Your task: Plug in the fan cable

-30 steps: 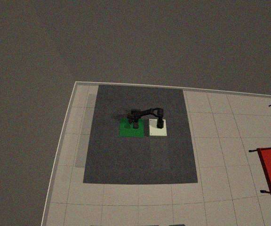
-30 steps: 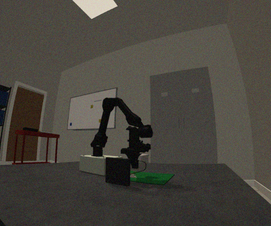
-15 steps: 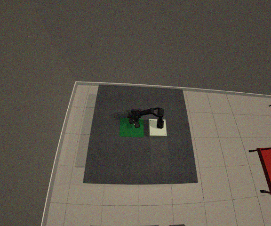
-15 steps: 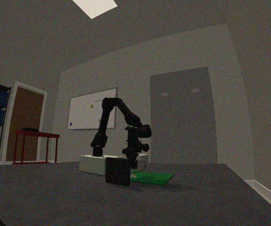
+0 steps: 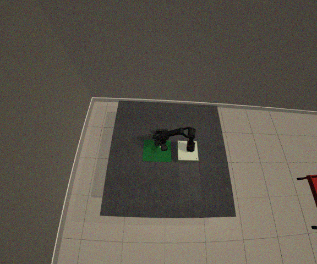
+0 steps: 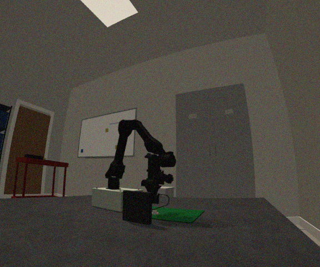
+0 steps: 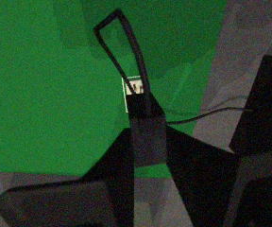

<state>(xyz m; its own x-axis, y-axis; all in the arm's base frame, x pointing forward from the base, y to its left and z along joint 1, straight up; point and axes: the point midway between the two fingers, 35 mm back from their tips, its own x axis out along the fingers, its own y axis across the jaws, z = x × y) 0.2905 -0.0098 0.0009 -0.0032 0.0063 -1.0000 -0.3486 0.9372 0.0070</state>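
The white four-pin fan header lies 60 mm below my gripper tip and 10 mm ahead of it. From my gripper tip the other things lie so: green board 80 mm below, 60 mm to the left, 40 mm ahead; then dark plug 10 mm ahead, 10 mm above; then black fan 140 mm to the right, 20 mm ahead, 10 mm below.
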